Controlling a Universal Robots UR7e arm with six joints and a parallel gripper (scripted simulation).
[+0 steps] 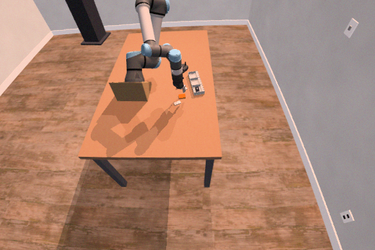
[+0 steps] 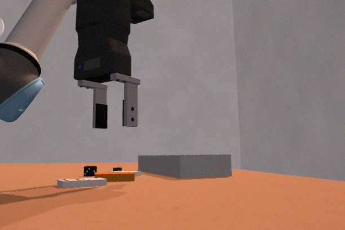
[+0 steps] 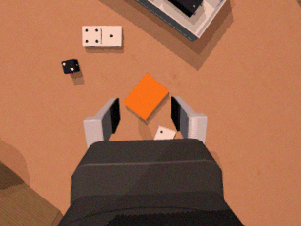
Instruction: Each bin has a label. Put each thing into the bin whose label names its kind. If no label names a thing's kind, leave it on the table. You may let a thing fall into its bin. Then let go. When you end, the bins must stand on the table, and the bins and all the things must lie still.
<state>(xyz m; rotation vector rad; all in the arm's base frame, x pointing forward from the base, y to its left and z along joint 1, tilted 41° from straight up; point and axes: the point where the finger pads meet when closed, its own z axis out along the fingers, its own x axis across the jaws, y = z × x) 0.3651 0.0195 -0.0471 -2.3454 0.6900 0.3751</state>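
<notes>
Now: the orange domino 8 cm below my hand. The rest, counted from my hand: black die 9 cm to the left, 8 cm below, 6 cm behind; black 9V battery 11 cm ahead, 7 cm to the left, 7 cm below; white piece 8 cm below, 7 cm to the right, 2 cm behind.
</notes>
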